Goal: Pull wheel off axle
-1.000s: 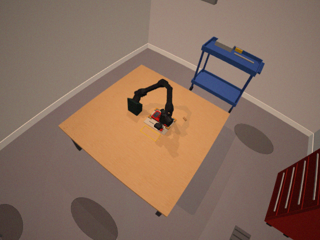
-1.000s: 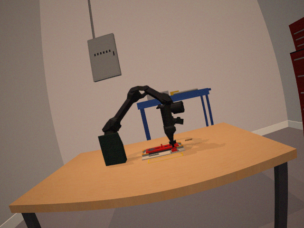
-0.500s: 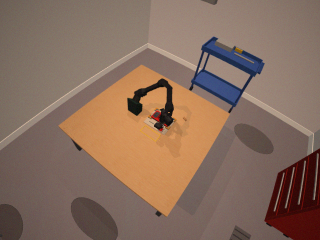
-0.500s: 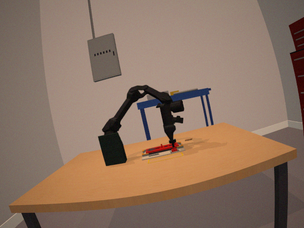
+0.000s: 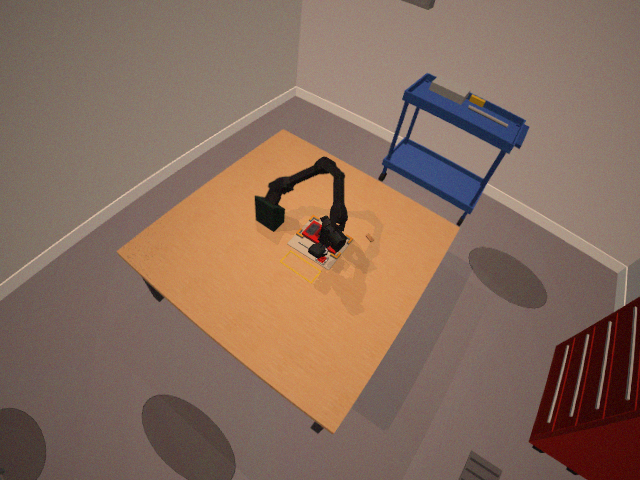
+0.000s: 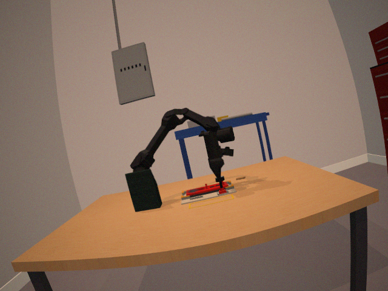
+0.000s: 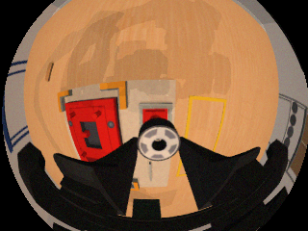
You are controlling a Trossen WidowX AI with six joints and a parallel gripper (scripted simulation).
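The upright axle lies 30 mm below my gripper tip. From my gripper tip the other things lie so: brown block 110 mm ahead, 280 mm to the left, 70 mm below; pale baseplate 60 mm behind, 90 mm to the left, 60 mm below; wheel right at my gripper tip.
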